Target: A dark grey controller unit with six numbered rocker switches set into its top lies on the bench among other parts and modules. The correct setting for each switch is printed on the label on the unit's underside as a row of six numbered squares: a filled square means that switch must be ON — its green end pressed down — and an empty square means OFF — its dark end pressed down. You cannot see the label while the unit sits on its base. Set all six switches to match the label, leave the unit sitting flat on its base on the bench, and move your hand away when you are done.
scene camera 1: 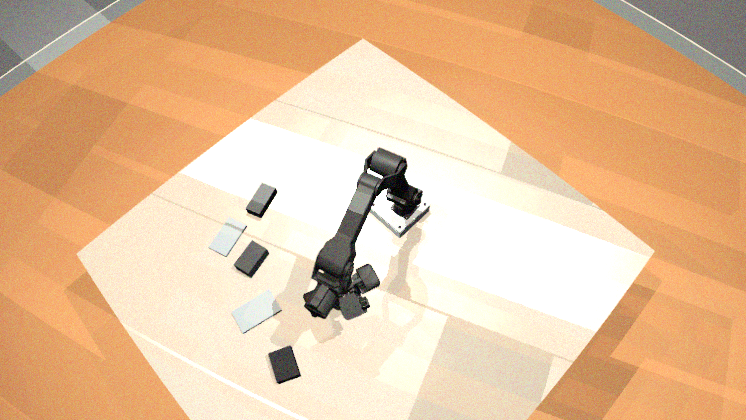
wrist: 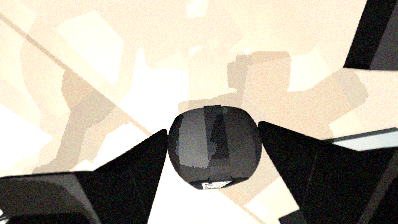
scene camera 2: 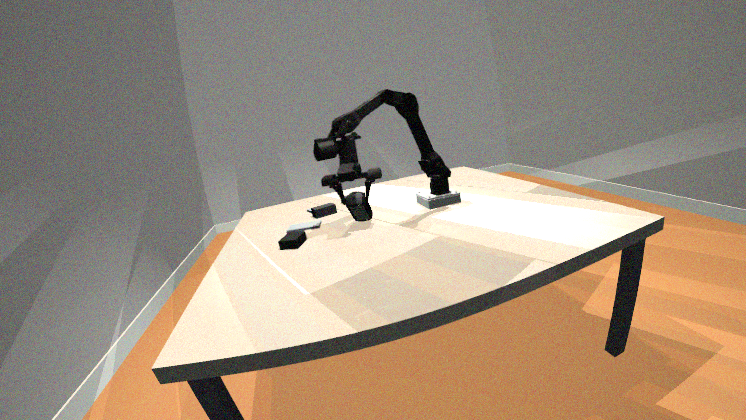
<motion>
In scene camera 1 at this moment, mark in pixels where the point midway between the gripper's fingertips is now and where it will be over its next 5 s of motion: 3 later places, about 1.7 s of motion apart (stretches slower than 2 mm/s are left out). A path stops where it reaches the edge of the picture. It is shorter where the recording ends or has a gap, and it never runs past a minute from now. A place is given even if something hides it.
My gripper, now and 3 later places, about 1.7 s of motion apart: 344,301; 349,312; 351,319; 340,296
</motion>
